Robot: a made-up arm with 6 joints.
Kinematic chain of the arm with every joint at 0, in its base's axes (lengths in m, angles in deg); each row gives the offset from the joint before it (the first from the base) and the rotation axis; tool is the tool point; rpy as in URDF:
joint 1: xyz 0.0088 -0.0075 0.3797 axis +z
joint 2: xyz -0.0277 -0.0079 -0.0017 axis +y
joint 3: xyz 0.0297 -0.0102 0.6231 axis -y
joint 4: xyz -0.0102 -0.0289 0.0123 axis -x
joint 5: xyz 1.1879 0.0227 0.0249 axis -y
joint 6: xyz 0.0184 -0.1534 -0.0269 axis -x
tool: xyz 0.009 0.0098 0.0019 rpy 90 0 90
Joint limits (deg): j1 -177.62..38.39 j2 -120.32..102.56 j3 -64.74..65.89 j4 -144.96..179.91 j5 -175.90..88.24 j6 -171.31..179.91
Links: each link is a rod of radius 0.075 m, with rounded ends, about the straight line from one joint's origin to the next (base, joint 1, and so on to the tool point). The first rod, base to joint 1, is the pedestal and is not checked.
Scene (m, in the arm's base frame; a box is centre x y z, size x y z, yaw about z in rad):
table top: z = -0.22
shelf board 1: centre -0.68 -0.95 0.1 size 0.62 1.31 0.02 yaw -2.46
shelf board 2: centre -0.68 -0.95 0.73 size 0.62 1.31 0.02 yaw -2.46
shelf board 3: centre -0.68 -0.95 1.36 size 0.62 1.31 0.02 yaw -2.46
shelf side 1: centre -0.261 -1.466 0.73 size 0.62 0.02 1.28 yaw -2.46
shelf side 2: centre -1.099 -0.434 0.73 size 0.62 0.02 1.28 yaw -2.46
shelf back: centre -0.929 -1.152 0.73 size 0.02 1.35 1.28 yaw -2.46
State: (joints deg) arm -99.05 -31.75 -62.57 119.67 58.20 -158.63
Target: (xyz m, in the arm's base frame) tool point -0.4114 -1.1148 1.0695
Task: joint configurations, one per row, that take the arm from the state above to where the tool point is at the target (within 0.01 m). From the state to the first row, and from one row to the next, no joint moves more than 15 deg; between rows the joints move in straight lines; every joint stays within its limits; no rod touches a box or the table.
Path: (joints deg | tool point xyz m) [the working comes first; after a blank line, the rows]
Joints at the target: -112.71 -3.41 -6.24 113.62 55.96 -159.96
Straight joint move there: touches shelf board 2.

1: -98.57 -34.71 -48.69 118.90 58.03 -158.80 | -0.0667 -0.8538 0.7289
2: -98.08 -37.67 -34.82 118.13 57.87 -158.97 | -0.0572 -0.8275 1.0694
3: -102.96 -26.25 -25.29 116.62 57.23 -159.30 | -0.1554 -0.9290 1.0929
4: -107.84 -14.83 -15.76 115.12 56.60 -159.63 | -0.2739 -1.0272 1.0934
5: -112.71 -3.41 -6.24 113.62 55.96 -159.96 | -0.4114 -1.1149 1.0694

